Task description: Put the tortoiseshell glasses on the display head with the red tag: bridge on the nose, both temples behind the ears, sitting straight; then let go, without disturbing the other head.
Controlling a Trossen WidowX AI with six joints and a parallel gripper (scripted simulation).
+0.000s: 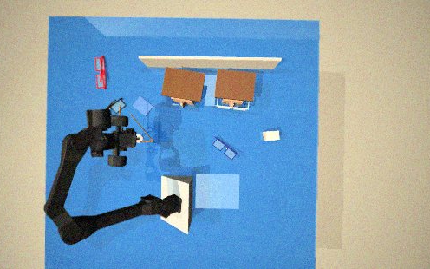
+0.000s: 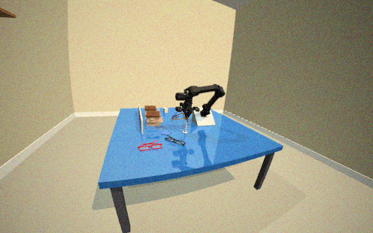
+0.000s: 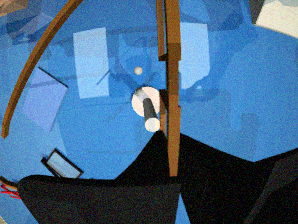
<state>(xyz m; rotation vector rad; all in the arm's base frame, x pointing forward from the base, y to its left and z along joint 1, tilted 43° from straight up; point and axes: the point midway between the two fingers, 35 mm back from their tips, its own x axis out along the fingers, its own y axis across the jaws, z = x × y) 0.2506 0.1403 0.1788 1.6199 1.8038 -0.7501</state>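
Right now the disc is 9 cm below my gripper tip. Also, from my gripper tip: white block: 9 cm ahead, 61 cm to the right, 9 cm below; then light blue square: 16 cm ahead, 11 cm below; then white backboard: 38 cm ahead, 30 cm to the right, 6 cm below.
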